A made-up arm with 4 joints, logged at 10 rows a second.
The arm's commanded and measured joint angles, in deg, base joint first. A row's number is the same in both.
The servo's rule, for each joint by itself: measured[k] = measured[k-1] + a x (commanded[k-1-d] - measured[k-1]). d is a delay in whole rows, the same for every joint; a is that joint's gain. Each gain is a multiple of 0.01, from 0.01 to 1. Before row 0 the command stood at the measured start. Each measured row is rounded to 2 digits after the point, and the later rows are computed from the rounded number. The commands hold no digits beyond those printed.
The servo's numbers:
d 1
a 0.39 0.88 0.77 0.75
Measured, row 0:
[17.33 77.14 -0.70 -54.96]
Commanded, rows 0 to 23:
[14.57 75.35 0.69 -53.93]
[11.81 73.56 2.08 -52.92]
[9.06 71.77 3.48 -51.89]
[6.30 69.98 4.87 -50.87]
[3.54 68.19 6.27 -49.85]
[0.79 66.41 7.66 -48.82]
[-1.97 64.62 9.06 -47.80]
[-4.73 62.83 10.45 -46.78]
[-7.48 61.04 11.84 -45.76]
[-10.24 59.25 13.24 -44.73]
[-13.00 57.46 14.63 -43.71]
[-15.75 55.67 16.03 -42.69]
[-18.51 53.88 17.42 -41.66]
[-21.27 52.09 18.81 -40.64]
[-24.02 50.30 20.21 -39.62]
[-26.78 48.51 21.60 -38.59]
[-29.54 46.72 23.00 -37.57]
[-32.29 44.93 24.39 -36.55]
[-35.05 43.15 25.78 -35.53]
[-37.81 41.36 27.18 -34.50]
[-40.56 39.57 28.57 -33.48]
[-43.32 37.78 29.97 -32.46]
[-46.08 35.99 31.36 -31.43]
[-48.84 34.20 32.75 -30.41]
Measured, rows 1 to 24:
[17.33 77.14 -0.70 -54.96]
[16.25 75.56 0.37 -54.19]
[14.52 73.80 1.69 -53.24]
[12.39 72.01 3.07 -52.23]
[10.01 70.22 4.46 -51.21]
[7.49 68.43 5.85 -50.19]
[4.88 66.65 7.24 -49.16]
[2.21 64.86 8.64 -48.14]
[-0.50 63.07 10.03 -47.12]
[-3.22 61.28 11.42 -46.10]
[-5.96 59.49 12.82 -45.07]
[-8.71 57.70 14.21 -44.05]
[-11.46 55.91 15.61 -43.03]
[-14.21 54.12 17.00 -42.00]
[-16.96 52.33 18.39 -40.98]
[-19.71 50.54 19.79 -39.96]
[-22.47 48.75 21.18 -38.93]
[-25.23 46.96 22.58 -37.91]
[-27.98 45.17 23.97 -36.89]
[-30.74 43.39 25.36 -35.87]
[-33.50 41.60 26.76 -34.84]
[-36.25 39.81 28.15 -33.82]
[-39.01 38.02 29.55 -32.80]
[-41.77 36.23 30.94 -31.77]

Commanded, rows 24 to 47:
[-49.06 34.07 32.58 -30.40]
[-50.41 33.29 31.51 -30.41]
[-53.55 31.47 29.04 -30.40]
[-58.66 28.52 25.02 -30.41]
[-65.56 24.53 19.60 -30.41]
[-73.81 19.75 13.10 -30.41]
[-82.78 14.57 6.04 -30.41]
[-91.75 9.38 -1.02 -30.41]
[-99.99 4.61 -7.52 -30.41]
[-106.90 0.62 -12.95 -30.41]
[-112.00 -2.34 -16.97 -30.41]
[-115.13 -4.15 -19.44 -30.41]
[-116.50 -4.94 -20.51 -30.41]
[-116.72 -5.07 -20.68 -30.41]
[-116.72 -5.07 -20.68 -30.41]
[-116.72 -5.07 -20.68 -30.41]
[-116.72 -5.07 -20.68 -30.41]
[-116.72 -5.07 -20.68 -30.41]
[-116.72 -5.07 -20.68 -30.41]
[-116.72 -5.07 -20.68 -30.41]
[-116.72 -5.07 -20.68 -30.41]
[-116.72 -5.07 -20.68 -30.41]
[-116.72 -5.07 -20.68 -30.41]
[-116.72 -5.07 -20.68 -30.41]
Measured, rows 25 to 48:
[-44.53 34.44 32.33 -30.75]
[-46.30 34.11 32.52 -30.49]
[-47.90 33.39 31.74 -30.43]
[-50.10 31.70 29.66 -30.41]
[-53.44 28.90 26.09 -30.41]
[-58.17 25.05 21.09 -30.41]
[-64.27 20.39 14.94 -30.41]
[-71.49 15.27 8.09 -30.41]
[-79.39 10.09 1.08 -30.41]
[-87.42 5.27 -5.54 -30.41]
[-95.02 1.18 -11.25 -30.41]
[-101.64 -1.92 -15.65 -30.41]
[-106.90 -3.88 -18.57 -30.41]
[-110.64 -4.81 -20.06 -30.41]
[-113.01 -5.04 -20.54 -30.41]
[-114.46 -5.07 -20.65 -30.41]
[-115.34 -5.07 -20.67 -30.41]
[-115.88 -5.07 -20.68 -30.41]
[-116.21 -5.07 -20.68 -30.41]
[-116.41 -5.07 -20.68 -30.41]
[-116.53 -5.07 -20.68 -30.41]
[-116.60 -5.07 -20.68 -30.41]
[-116.65 -5.07 -20.68 -30.41]
[-116.68 -5.07 -20.68 -30.41]

